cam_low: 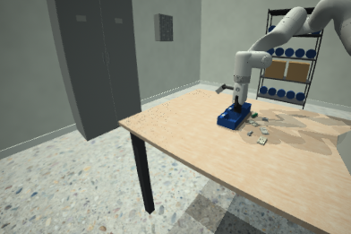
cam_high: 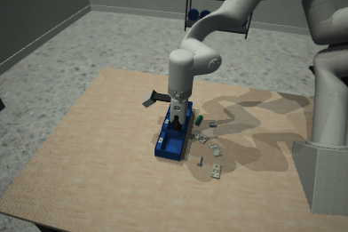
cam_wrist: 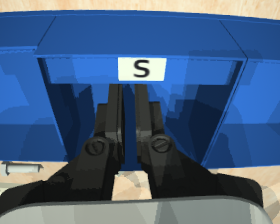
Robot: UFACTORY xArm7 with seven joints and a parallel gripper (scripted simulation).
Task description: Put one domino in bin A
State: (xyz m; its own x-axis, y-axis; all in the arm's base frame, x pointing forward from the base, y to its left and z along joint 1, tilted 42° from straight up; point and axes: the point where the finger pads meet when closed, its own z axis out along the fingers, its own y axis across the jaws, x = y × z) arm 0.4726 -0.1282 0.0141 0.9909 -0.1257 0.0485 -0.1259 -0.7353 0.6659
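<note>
Right now the blue bin is 1 cm ahead of my hand, 1 cm to the right of it and 1 cm below it. Round my hand: grey bolt: 8 cm behind, 13 cm to the left, 3 cm below; green battery: 8 cm behind, 6 cm to the right, 3 cm below; white domino: 13 cm behind, 16 cm to the left, 3 cm below.
</note>
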